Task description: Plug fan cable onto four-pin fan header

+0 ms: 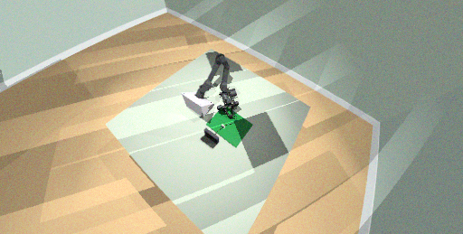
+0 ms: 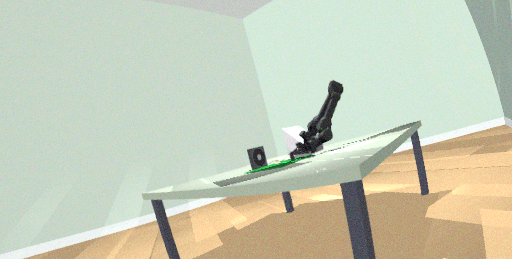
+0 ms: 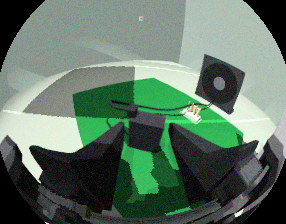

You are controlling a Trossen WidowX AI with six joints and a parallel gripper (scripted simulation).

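Now: gripper tip 10 mm above the dark fan plug. Round my gripper tip: green board: 40 mm ahead, 60 mm to the right, 50 mm below; black fan: 30 mm ahead, 230 mm to the right, 20 mm above.
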